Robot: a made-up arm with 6 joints.
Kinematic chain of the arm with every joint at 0, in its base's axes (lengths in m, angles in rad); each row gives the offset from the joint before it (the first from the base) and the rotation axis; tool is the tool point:
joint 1: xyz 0 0 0.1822 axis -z
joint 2: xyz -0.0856 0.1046 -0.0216 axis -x
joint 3: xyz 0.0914 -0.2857 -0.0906 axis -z
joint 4: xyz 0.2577 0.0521 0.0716 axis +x
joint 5: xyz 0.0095 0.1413 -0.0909 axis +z
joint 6: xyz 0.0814 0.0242 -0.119 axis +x
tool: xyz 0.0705 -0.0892 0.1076
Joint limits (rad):
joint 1: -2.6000..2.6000
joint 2: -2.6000..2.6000
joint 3: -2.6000..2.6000
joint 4: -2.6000..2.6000
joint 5: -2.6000..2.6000
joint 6: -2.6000..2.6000
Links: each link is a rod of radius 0.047 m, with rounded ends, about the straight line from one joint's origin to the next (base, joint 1, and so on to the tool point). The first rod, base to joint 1, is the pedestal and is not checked.
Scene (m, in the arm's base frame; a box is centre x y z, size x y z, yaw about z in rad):
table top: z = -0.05
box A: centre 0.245 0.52 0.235 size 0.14 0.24 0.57 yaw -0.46
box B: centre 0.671 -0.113 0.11 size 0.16 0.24 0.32 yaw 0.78
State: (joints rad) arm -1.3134 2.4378 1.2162 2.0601 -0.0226 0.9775
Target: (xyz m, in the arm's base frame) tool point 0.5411 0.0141 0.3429
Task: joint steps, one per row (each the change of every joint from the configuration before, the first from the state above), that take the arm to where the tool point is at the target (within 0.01 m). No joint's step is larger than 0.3 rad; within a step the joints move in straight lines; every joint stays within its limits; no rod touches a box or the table.
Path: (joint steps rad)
1: 0.2687 -0.1803 0.2266 -0.0657 -0.0158 -0.0490
2: 0.2686 -0.1802 0.2266 -0.0657 -0.0157 -0.0489
3: 0.2687 -0.1803 0.2266 -0.0658 -0.0158 -0.0490
4: 0.1177 -0.0873 -0.2869 -0.1504 -0.0080 -0.0577
5: 0.1176 -0.0874 -0.2870 -0.1505 -0.0081 -0.0578
6: 0.1177 -0.0873 -0.2869 -0.1504 -0.0080 -0.0577
7: 0.1177 -0.0874 -0.2870 -0.1505 -0.0081 -0.0577
8: 0.1177 -0.0873 -0.2869 -0.1505 -0.0080 -0.0578
9: 0.0833 0.1965 0.0096 0.1483 -0.0110 0.2312
10: 0.0833 0.1966 0.0097 0.1482 -0.0110 0.2312
11: 0.0832 0.1965 0.0096 0.1482 -0.0110 0.2313

